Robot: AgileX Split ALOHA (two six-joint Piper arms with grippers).
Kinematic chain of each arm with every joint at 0, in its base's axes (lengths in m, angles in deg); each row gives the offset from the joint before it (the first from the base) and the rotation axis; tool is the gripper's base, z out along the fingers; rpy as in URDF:
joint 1: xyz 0 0 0.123 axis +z
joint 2: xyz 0 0 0 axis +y
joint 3: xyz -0.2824 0 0.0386 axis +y
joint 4: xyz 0.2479 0 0.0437 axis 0.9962 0 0.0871
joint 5: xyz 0 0 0 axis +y
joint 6: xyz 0.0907 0 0.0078 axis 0.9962 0 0.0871
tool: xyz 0 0 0 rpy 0 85 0
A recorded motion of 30 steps. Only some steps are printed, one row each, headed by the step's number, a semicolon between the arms.
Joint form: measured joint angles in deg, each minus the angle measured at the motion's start. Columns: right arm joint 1, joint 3, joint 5, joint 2, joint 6, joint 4; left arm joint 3, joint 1, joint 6, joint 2, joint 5, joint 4.
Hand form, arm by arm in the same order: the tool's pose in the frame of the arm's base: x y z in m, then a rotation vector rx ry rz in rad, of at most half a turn. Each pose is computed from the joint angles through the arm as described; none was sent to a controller.
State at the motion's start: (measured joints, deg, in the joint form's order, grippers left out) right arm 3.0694 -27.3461 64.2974 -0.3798 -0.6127 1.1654; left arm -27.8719 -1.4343 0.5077 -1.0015 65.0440 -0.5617
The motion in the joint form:
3: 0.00 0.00 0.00 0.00 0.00 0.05; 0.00 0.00 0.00 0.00 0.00 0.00
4: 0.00 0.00 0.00 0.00 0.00 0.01; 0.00 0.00 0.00 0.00 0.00 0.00
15: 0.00 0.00 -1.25 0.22 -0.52 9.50; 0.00 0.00 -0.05 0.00 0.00 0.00
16: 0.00 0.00 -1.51 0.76 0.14 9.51; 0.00 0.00 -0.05 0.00 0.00 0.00
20: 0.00 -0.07 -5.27 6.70 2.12 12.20; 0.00 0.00 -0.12 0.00 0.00 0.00
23: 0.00 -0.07 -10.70 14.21 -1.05 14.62; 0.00 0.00 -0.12 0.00 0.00 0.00
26: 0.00 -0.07 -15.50 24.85 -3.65 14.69; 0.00 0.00 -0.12 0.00 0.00 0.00
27: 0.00 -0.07 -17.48 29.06 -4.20 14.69; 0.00 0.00 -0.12 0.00 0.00 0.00
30: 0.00 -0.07 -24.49 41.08 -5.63 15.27; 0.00 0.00 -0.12 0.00 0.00 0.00
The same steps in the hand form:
3: -0.0061 0.0014 0.2660 -0.0698 2.1209 0.0512; -0.0092 -0.0006 0.2674 0.0368 2.1145 -0.0215
4: -0.0061 0.0014 0.2660 -0.0697 2.1209 0.0503; -0.0092 -0.0006 0.2674 0.0368 2.1145 -0.0215
15: -0.0060 0.0147 0.2689 -0.0878 2.0964 0.2455; -0.0092 -0.0006 0.2674 0.0358 2.1146 -0.0220
16: -0.0044 0.0148 0.2693 -0.0744 2.1023 0.2528; -0.0092 -0.0006 0.2674 0.0358 2.1146 -0.0220
20: 0.0135 0.0188 0.2747 -0.0170 2.1388 0.3312; -0.0092 -0.0006 0.2674 0.0345 2.1146 -0.0228
23: 0.0382 0.0220 0.2790 -0.0370 2.1674 0.3484; -0.0092 -0.0006 0.2674 0.0345 2.1146 -0.0228
26: 0.0716 0.0226 0.2744 -0.0458 2.2664 0.3215; -0.0092 -0.0006 0.2674 0.0345 2.1146 -0.0228
27: 0.0847 0.0227 0.2709 -0.0406 2.3052 0.3138; -0.0092 -0.0006 0.2674 0.0345 2.1146 -0.0228
30: 0.1224 0.0231 0.2565 -0.0140 2.3926 0.2965; -0.0092 -0.0006 0.2674 0.0345 2.1146 -0.0228

